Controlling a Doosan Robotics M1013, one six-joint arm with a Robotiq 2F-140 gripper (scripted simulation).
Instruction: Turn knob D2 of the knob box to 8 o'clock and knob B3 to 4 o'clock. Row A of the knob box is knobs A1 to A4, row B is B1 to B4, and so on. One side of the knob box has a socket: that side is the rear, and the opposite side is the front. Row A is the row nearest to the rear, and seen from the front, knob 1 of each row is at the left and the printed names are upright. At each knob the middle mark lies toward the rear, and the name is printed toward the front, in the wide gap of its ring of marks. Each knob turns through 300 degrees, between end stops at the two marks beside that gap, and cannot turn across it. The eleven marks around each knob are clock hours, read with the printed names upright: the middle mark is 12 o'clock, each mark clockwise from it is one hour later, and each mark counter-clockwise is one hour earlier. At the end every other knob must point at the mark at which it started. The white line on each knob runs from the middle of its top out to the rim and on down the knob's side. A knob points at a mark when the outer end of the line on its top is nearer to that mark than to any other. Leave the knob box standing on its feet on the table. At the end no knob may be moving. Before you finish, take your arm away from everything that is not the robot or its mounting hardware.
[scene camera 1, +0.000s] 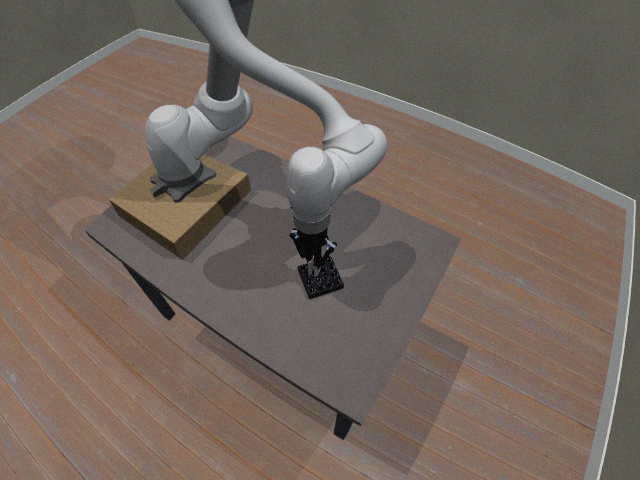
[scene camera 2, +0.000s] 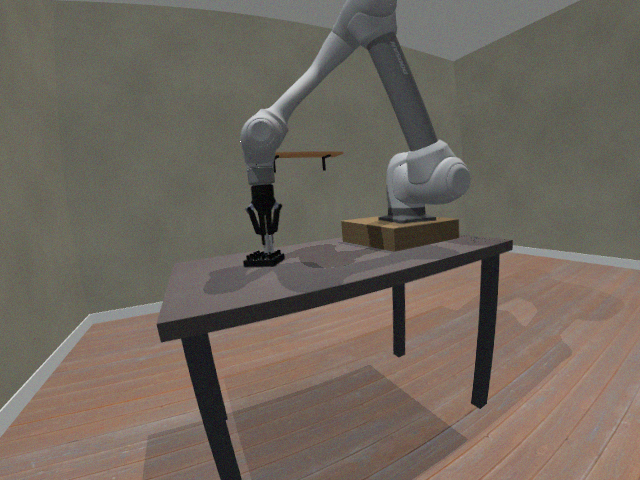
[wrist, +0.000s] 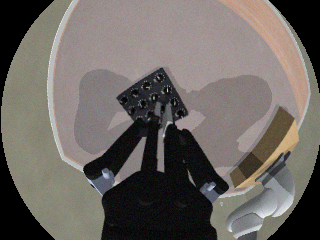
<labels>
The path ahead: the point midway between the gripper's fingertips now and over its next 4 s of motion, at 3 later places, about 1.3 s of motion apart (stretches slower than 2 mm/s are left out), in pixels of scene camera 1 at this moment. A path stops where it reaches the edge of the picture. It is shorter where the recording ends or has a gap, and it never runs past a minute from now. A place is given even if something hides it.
My gripper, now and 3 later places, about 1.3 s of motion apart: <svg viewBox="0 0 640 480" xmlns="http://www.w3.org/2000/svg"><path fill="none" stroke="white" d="M314 271L314 264L323 264L331 263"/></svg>
</labels>
